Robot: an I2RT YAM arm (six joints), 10 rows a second.
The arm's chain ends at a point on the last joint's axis. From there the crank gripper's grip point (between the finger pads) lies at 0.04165 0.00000 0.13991 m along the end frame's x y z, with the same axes.
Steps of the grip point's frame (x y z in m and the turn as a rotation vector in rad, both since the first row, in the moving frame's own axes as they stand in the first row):
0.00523 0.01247 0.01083 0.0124 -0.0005 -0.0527
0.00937 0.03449 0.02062 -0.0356 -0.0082 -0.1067
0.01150 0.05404 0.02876 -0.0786 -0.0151 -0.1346
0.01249 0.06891 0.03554 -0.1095 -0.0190 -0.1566
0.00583 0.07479 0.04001 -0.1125 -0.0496 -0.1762
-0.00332 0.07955 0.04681 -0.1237 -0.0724 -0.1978
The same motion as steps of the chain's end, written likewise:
0.00540 0.01640 0.01083 0.0124 -0.0005 -0.0527
0.01049 0.03389 0.02029 -0.0356 -0.0082 -0.1067
0.01325 0.04850 0.02836 -0.0786 -0.0151 -0.1346
0.01445 0.05992 0.03526 -0.1095 -0.0190 -0.1566
0.01203 0.06573 0.03860 -0.1125 -0.0496 -0.1762
0.00593 0.06939 0.04475 -0.1237 -0.0724 -0.1978

